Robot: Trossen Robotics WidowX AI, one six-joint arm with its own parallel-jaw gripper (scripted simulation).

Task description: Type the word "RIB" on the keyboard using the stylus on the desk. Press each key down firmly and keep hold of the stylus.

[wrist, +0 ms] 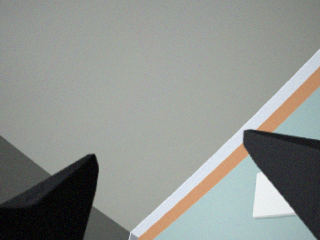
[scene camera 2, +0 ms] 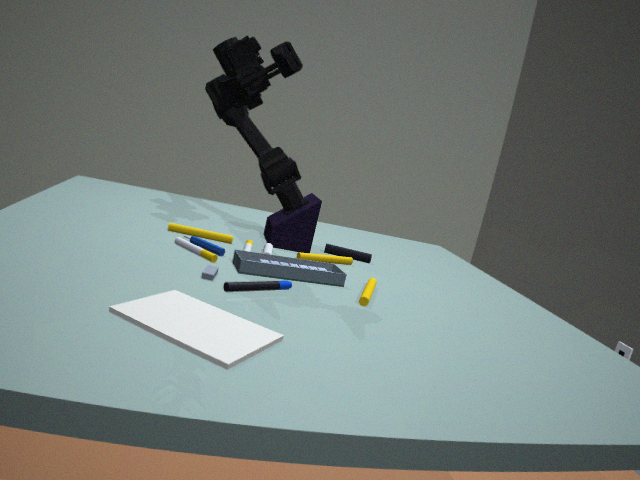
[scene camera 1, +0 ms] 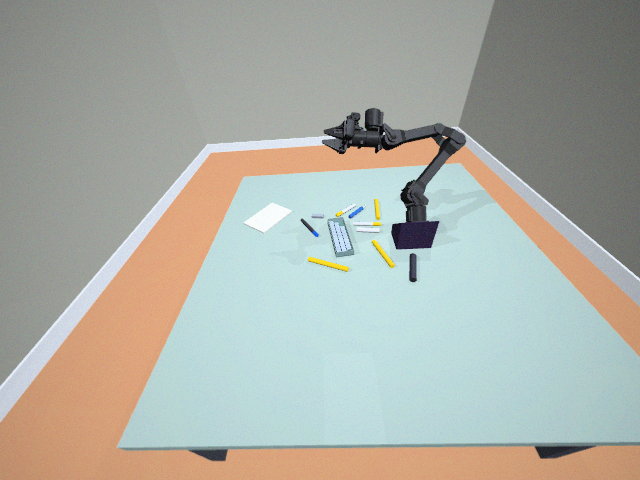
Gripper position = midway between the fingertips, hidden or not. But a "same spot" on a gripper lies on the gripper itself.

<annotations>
my gripper: wrist; scene camera 2; scene camera 1 322, 136
white pad: wrist 268, 202; scene camera 2; scene camera 1
same spot on white pad: (scene camera 2: 222, 338) = (scene camera 1: 257, 221)
same spot on my gripper: (wrist: 65, 198) = (scene camera 2: 278, 58)
</annotations>
